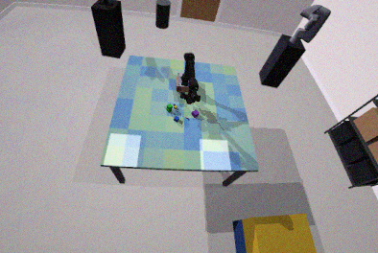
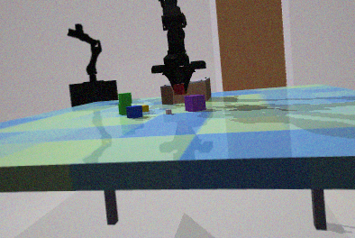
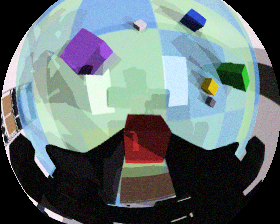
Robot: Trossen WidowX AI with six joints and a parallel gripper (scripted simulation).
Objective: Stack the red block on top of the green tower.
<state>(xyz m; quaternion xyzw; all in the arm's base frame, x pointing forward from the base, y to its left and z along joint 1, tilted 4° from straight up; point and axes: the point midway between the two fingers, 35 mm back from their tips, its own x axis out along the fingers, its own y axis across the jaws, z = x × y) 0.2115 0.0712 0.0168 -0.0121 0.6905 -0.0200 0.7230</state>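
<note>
The small yellow block is 12 cm to the right of my gripper tip, 6 cm ahead of it and 5 cm below it. The rest, counted from my gripper tip: blue block 19 cm ahead, 9 cm to the right, 4 cm below; purple block 10 cm ahead, 8 cm to the left, 3 cm below; red block 1 cm above.
</note>
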